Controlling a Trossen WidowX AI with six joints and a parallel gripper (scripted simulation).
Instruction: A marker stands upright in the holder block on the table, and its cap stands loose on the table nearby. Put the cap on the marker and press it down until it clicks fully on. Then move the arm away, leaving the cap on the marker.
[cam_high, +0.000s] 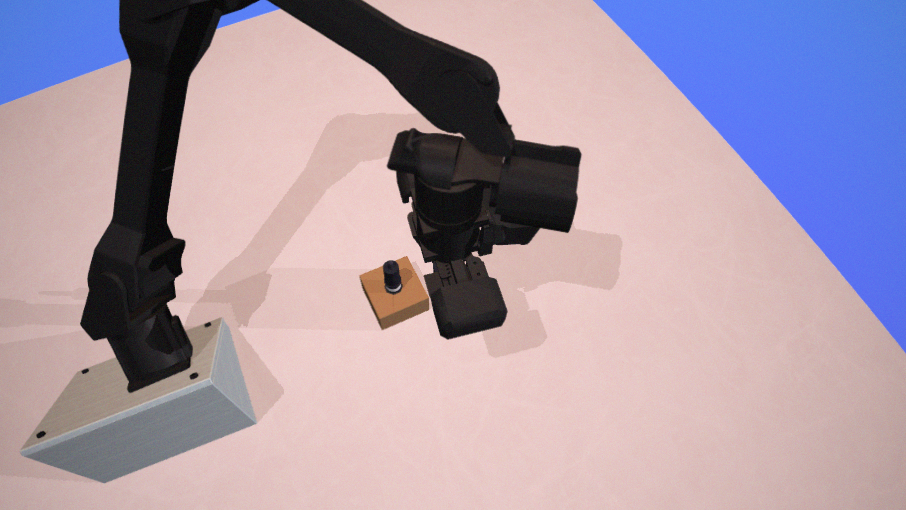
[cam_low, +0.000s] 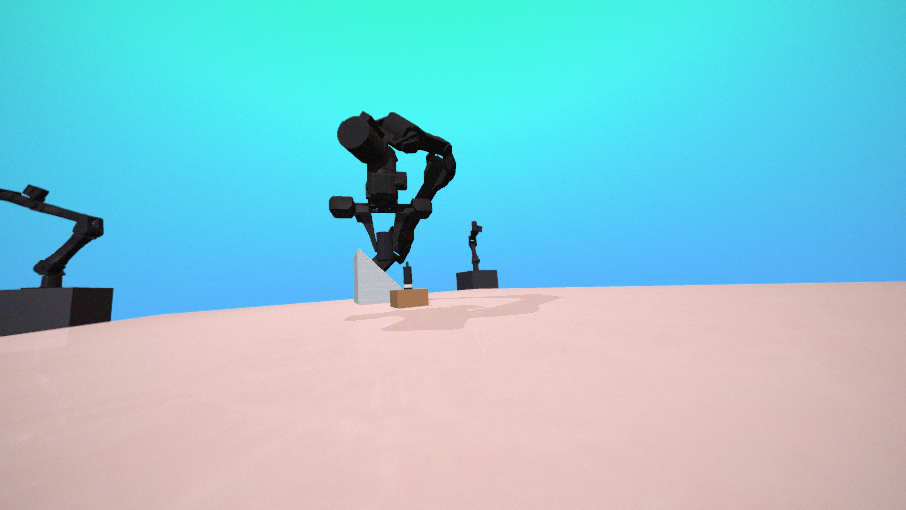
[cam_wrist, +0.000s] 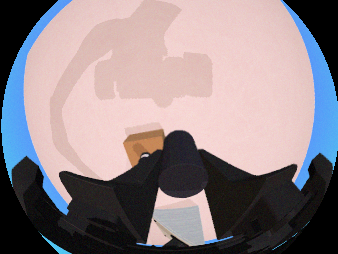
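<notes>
Right now the holder block is 4 cm behind my gripper tip, 6 cm to the left of it and 9 cm below it. Also, from my gripper tip: marker cap: 1 cm above.
</notes>
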